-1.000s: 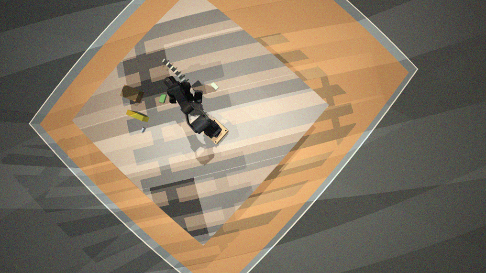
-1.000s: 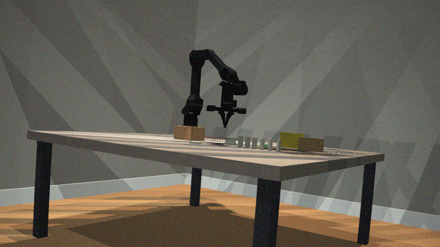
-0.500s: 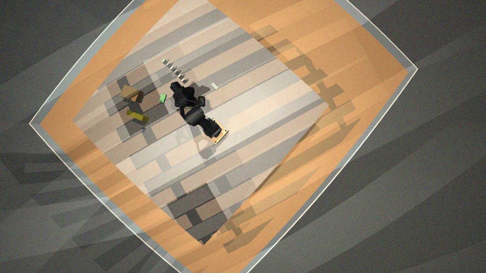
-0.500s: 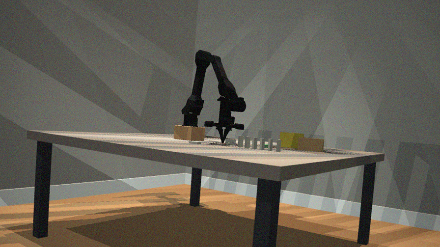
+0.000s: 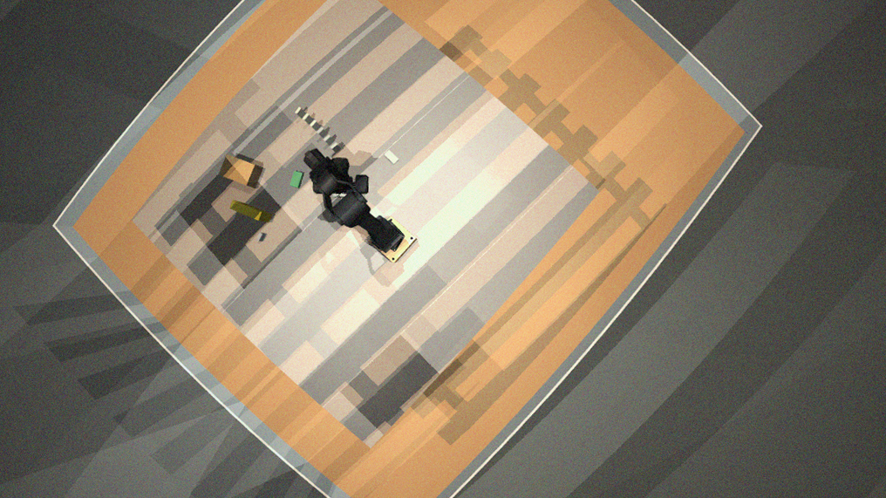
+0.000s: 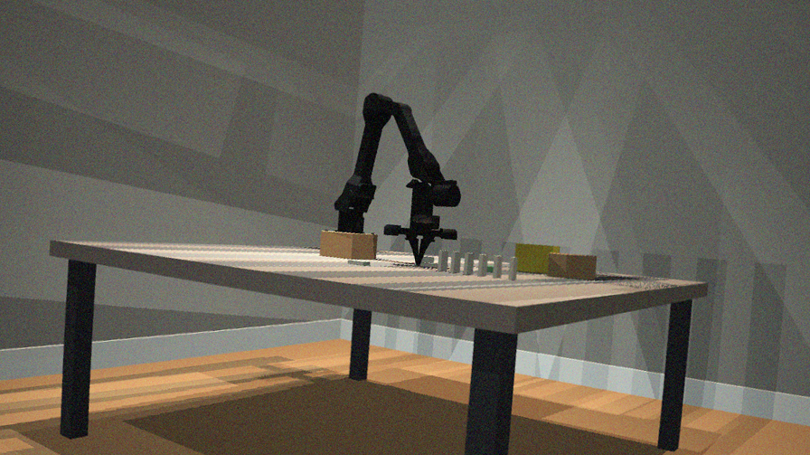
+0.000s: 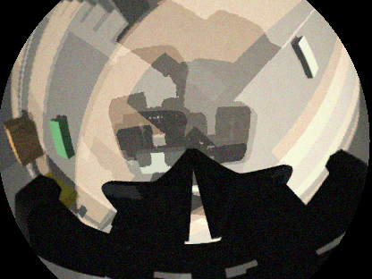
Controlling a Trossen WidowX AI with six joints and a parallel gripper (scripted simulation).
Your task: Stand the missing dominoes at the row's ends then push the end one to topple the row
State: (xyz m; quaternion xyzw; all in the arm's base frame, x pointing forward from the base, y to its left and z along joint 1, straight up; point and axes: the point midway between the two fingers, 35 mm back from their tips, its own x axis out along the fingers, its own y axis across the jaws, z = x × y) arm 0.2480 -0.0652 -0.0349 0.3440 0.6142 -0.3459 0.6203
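The green block lies 180 mm ahead of my gripper tip, 70 mm to the left of it and 10 mm above it. Also, from my gripper tip: yellow block 250 mm to the left, 250 mm ahead, 40 mm above; then brown box 370 mm ahead, 150 mm to the left, 30 mm above; then small dark piece 320 mm to the left, 180 mm ahead, 10 mm above.
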